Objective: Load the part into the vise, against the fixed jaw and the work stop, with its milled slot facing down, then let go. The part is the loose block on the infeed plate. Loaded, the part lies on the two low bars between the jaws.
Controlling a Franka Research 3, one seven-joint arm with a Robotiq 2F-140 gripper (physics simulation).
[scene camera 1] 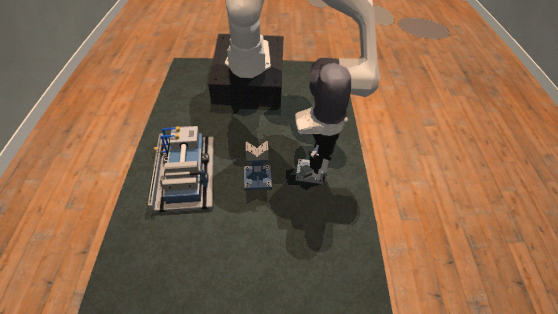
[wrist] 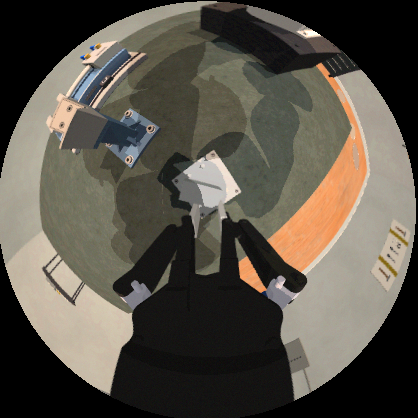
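Observation:
The grey part [scene camera 1: 306, 172] [wrist: 208, 189] lies on the square infeed plate [scene camera 1: 301, 163] [wrist: 231, 190]; its outline blends with the plate, and a thin diagonal line like a groove shows on its upper side. My gripper [scene camera 1: 318, 171] [wrist: 208, 208] points down at the plate's near edge in the wrist view, with its fingers partly closed, a gap between them and nothing gripped. Its fingertips overlap the plate's edge in that view; their height above it is hard to tell. The vise [scene camera 1: 182, 172] [wrist: 97, 75] stands at the left with its jaws apart. Its low bars are too small to make out.
A blue stand [scene camera 1: 257, 178] [wrist: 132, 142] with a pale V-shaped top [scene camera 1: 257, 149] stands between the vise and the infeed plate. The robot's dark base block [scene camera 1: 245, 95] [wrist: 260, 45] is at the back. All stand on a dark green mat [scene camera 1: 225, 260].

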